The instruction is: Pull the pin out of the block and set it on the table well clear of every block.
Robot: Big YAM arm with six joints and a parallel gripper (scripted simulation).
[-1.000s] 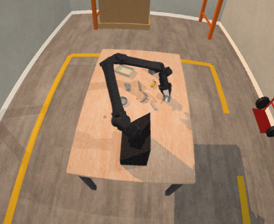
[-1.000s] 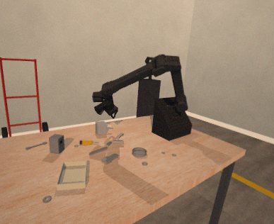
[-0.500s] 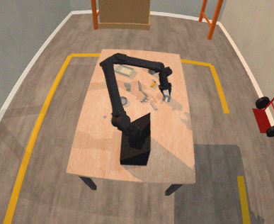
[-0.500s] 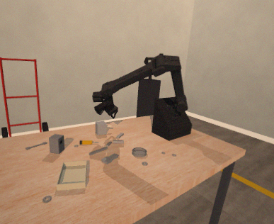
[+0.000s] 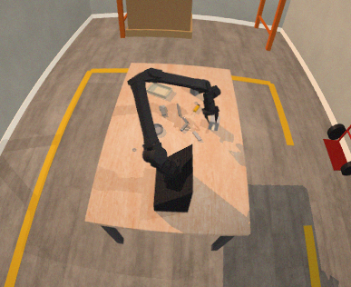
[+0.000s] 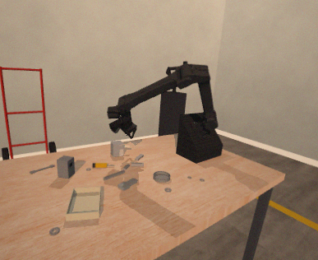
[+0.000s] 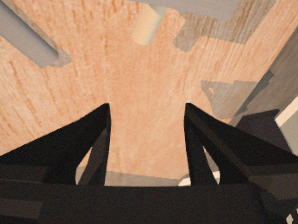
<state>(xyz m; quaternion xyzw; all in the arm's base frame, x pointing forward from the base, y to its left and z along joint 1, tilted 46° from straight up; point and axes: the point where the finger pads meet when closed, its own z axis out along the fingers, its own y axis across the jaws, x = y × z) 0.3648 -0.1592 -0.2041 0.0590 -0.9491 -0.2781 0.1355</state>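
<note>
My hand is 7 cm above the pale pin, 3 cm short of it and 2 cm to the left of it. From my hand the other things lie so: darker grey block: 40 cm ahead, 7 cm to the left, 7 cm below; yellow-handled screwdriver: 22 cm ahead, 11 cm below, 7 cm to the left; light grey block: 8 cm below, 6 cm ahead, 3 cm to the right.
</note>
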